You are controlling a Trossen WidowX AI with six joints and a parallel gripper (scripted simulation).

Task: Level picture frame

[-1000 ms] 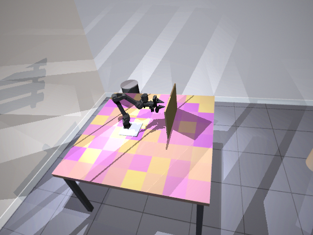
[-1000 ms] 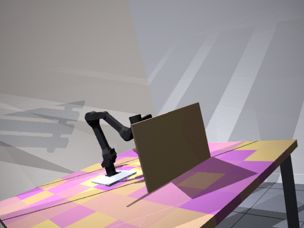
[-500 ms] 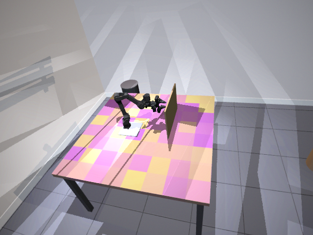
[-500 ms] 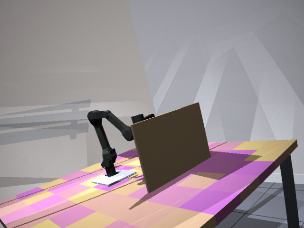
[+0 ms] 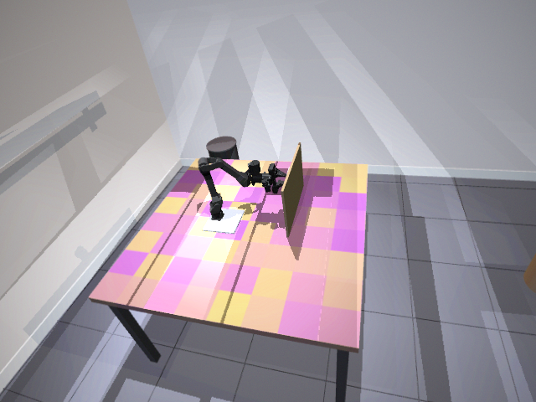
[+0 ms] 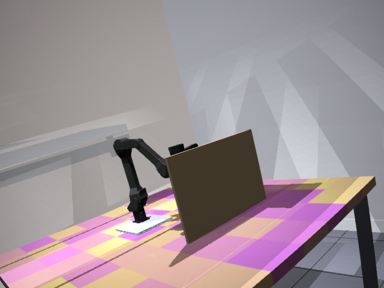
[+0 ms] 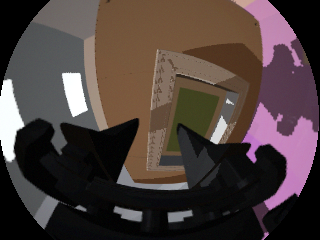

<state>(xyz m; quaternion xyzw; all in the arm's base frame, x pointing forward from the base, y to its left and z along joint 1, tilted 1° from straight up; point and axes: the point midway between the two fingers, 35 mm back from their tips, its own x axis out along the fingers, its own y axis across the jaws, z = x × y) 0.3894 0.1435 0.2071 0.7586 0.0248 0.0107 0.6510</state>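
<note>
My gripper tip is now 50 mm above the picture frame, 10 mm to the right of it and 10 mm short of it. Also, from my gripper tip: brown wall panel 60 mm below, 20 mm ahead, 10 mm to the left.
</note>
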